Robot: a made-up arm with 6 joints.
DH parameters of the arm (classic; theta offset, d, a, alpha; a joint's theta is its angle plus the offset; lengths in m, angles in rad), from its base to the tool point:
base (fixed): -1.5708 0.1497 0 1.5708
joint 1: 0 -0.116 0.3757 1.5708
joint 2: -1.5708 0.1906 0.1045 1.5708
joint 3: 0 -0.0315 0.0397 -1.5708
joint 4: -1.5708 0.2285 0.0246 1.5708
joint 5: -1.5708 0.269 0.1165 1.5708
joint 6: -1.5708 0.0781 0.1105 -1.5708
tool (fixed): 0 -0.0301 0 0
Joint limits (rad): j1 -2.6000..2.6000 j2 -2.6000..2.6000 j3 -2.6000..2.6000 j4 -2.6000..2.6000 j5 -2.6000..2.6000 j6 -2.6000..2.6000
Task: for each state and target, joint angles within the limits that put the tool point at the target. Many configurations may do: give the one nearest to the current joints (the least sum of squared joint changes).
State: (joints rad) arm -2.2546 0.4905 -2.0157 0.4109 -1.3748 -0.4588
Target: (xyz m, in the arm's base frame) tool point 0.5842 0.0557 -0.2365
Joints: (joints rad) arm -1.3696 0.1649 -2.2920 0.4058 -1.4950 -1.2076
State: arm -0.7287 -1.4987 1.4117 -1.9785 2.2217 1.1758
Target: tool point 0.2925 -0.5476 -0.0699
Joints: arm -0.4019 -1.3275 1.5969 -1.5698 2.1592 1.0948
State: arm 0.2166 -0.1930 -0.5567 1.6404 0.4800 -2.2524
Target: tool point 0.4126 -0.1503 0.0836
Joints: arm 0.8295 -0.0094 -0.9385 1.8719 0.6309 -2.3262
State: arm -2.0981 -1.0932 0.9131 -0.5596 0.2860 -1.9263
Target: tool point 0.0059 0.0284 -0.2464
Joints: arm -1.8704 -0.7515 1.4193 0.3252 0.5599 -2.2127
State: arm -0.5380 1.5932 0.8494 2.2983 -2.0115 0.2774
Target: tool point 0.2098 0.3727 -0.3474
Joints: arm -1.1695 1.5327 0.7954 2.4011 -2.1607 0.2968
